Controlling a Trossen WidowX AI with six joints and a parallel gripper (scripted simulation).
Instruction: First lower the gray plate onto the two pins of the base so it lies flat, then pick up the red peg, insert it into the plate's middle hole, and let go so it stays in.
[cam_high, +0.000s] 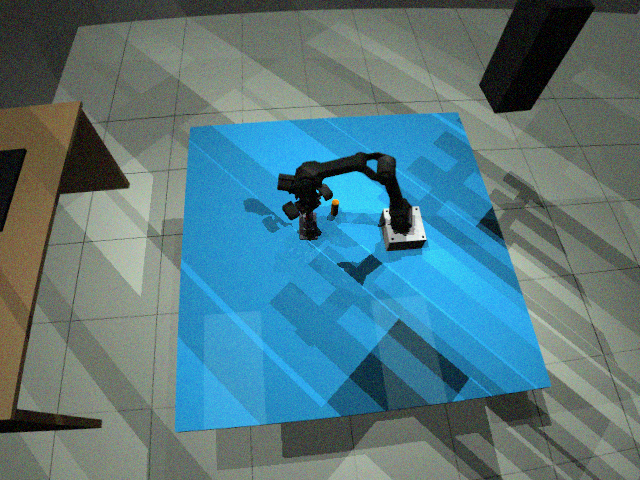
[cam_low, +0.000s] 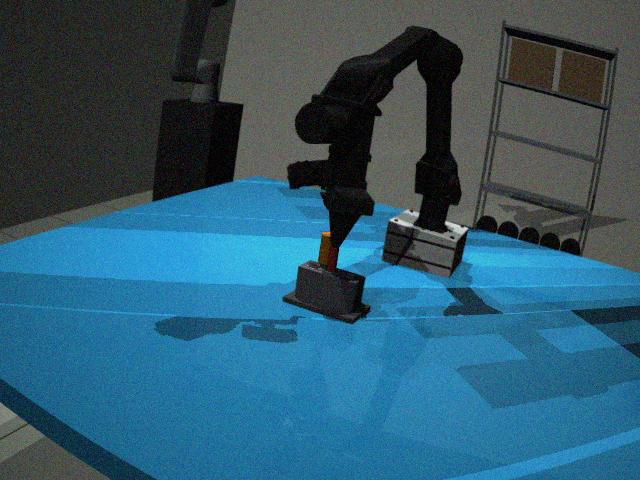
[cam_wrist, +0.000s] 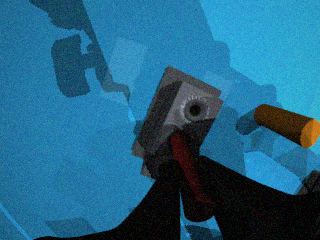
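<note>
Right now my gripper tip is right at the red peg. From my gripper tip the other things lie so: gray plate: 5 cm below; then orange cylinder: 12 cm behind, 4 cm to the right, 6 cm below; then dark base: 9 cm below.
</note>
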